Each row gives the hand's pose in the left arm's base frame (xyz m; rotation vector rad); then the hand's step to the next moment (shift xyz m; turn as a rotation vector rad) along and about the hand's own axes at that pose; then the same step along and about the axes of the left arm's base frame.
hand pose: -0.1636 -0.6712 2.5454 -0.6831 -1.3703 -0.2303
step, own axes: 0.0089 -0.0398 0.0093 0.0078 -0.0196 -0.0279
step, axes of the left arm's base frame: -0.0268 -0.0240 0.0213 0.0142 -0.0295 0.0123
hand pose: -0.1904 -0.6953 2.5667 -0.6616 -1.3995 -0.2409
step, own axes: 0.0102 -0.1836 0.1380 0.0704 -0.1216 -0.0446
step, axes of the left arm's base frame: -0.2097 -0.0673 0.0660 -0.0146 -0.1065 0.1009
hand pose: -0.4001 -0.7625 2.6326 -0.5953 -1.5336 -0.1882
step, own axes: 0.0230 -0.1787 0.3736 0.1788 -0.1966 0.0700
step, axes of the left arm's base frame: -0.4117 0.0311 0.0394 -0.1449 -0.0889 0.2159
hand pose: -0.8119 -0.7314 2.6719 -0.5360 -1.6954 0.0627
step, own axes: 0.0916 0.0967 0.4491 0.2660 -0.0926 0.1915
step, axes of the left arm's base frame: -0.4032 0.2350 -0.0404 -0.2358 0.0677 0.2363
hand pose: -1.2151 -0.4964 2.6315 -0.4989 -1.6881 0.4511
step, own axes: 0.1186 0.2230 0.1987 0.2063 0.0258 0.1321
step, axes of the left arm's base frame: -0.1966 0.2471 -0.0598 -0.1592 0.1338 0.1320
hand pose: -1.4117 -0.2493 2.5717 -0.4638 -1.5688 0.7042
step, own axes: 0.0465 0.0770 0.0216 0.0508 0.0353 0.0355
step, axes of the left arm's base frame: -0.0356 0.0834 -0.0182 -0.0453 0.0536 0.0129
